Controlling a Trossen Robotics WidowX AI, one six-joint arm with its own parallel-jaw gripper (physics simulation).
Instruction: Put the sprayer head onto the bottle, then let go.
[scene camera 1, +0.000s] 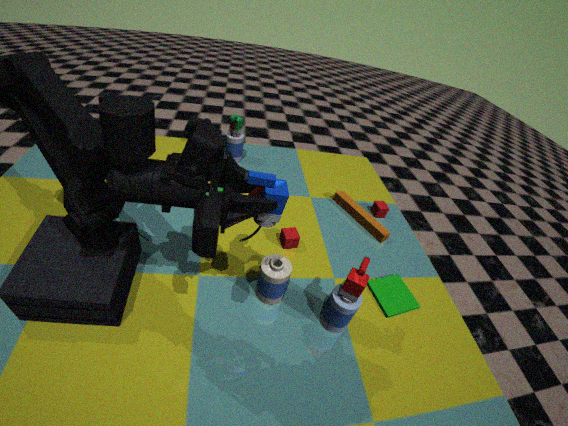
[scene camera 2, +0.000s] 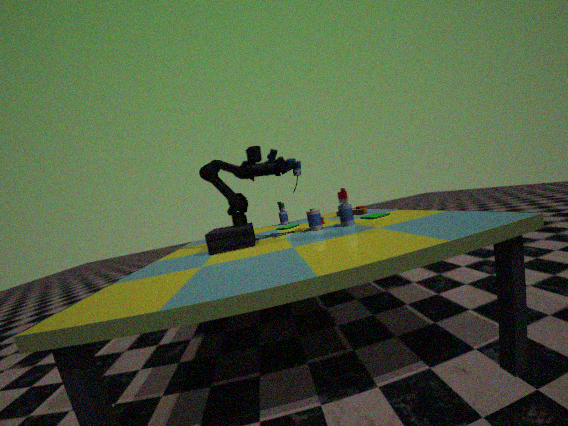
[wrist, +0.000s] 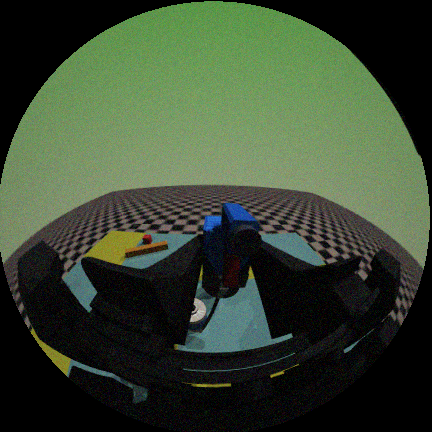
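Pixels of known places: gripper, between the fingertips: (scene camera 1: 275, 195) (scene camera 2: 297, 165) (wrist: 225, 240); arm's base, origin of its link: (scene camera 1: 99, 243) (scene camera 2: 240, 225).
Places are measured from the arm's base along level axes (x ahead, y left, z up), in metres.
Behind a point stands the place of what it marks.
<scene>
The blue sprayer head (scene camera 1: 278, 196) {x 0.305, y -0.144, z 0.237 m} (scene camera 2: 297, 164) (wrist: 239, 217) {x 0.270, y -0.122, z 0.260 m} has a red trigger, a grey collar and a thin dark tube hanging below. My gripper (scene camera 1: 265, 196) {x 0.306, y -0.126, z 0.225 m} (scene camera 2: 292, 166) {x 0.306, y -0.126, z 0.225 m} (wrist: 225, 240) {x 0.306, y -0.126, z 0.225 m} is shut on it and holds it high above the table, roughly upright. The open bottle (scene camera 1: 274, 281) {x 0.346, y -0.105, z -0.005 m} (scene camera 2: 314, 220) {x 0.344, y -0.104, z -0.041 m} (wrist: 198, 311) {x 0.348, y -0.090, z 0.006 m}, white with a blue band and a hole in its top, stands upright on the table. In the wrist view it is partly hidden by a finger. The tube's end is above the bottle's level and apart from it.
A bottle with a red sprayer (scene camera 1: 339, 311) {x 0.461, y -0.183, z -0.009 m} (scene camera 2: 345, 214) {x 0.466, y -0.186, z -0.036 m} stands beside the open bottle. A bottle with a green top (scene camera 1: 235, 145) {x 0.317, y 0.464, z -0.019 m} (scene camera 2: 283, 217) {x 0.310, y 0.466, z -0.037 m} stands farther back. A red cube (scene camera 1: 290, 238) {x 0.426, y 0.055, z -0.052 m}, an orange bar (scene camera 1: 361, 216) {x 0.677, y 0.149, z -0.063 m} (wrist: 146, 249) {x 0.673, y 0.159, z -0.068 m}, another red cube (scene camera 1: 380, 209) {x 0.755, y 0.173, z -0.054 m} (wrist: 147, 239) {x 0.749, y 0.179, z -0.061 m} and a green plate (scene camera 1: 394, 295) {x 0.659, y -0.122, z -0.080 m} (scene camera 2: 375, 216) {x 0.631, y -0.166, z -0.080 m} lie around.
</scene>
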